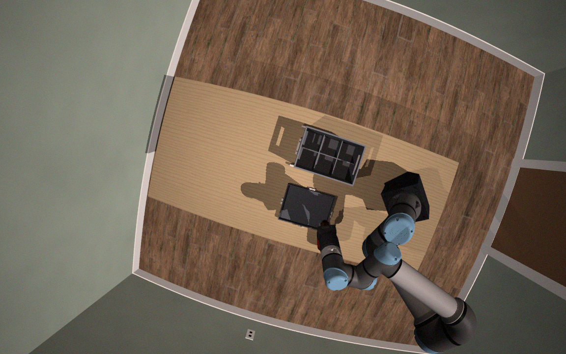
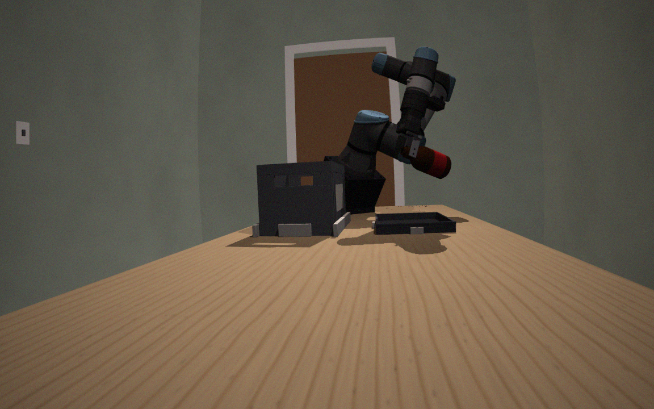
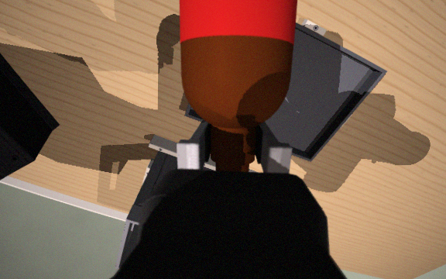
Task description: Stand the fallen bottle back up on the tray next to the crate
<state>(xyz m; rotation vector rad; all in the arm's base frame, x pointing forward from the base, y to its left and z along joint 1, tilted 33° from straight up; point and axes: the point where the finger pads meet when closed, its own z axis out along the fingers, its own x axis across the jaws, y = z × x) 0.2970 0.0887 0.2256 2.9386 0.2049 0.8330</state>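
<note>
The bottle is 4 cm to the left of my hand, 2 cm below it and 1 cm behind it. Also, from my hand: dark crate: 30 cm to the right, 12 cm below, 5 cm ahead; dark tray: 19 cm below, 8 cm ahead, 2 cm to the right.
</note>
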